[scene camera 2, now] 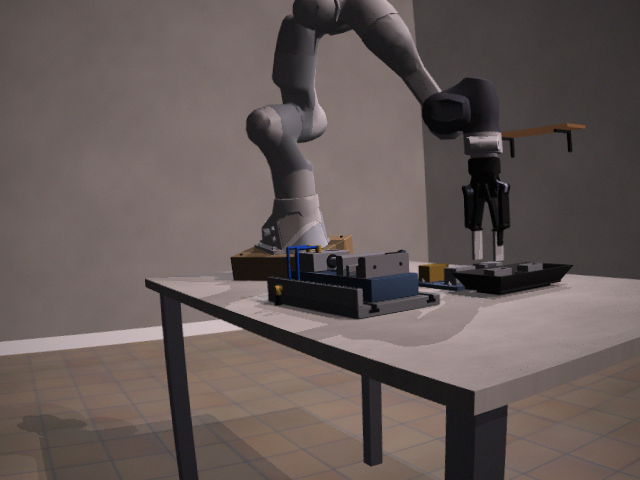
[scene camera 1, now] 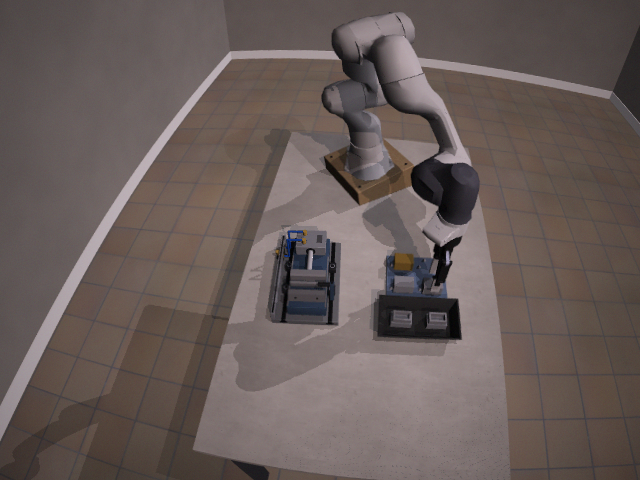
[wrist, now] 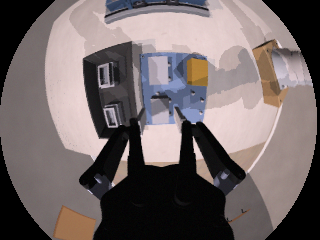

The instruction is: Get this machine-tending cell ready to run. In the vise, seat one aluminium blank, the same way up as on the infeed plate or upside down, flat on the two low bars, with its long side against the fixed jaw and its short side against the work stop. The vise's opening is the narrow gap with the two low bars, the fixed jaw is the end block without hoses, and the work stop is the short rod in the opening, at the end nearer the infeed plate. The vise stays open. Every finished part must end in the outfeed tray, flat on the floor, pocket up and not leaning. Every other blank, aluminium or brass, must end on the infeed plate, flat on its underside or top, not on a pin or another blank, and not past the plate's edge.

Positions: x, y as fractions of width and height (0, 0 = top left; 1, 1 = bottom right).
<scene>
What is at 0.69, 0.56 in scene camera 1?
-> My gripper.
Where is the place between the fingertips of my gripper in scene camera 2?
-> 0.76, 0.54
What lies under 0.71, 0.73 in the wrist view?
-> My gripper.
</scene>
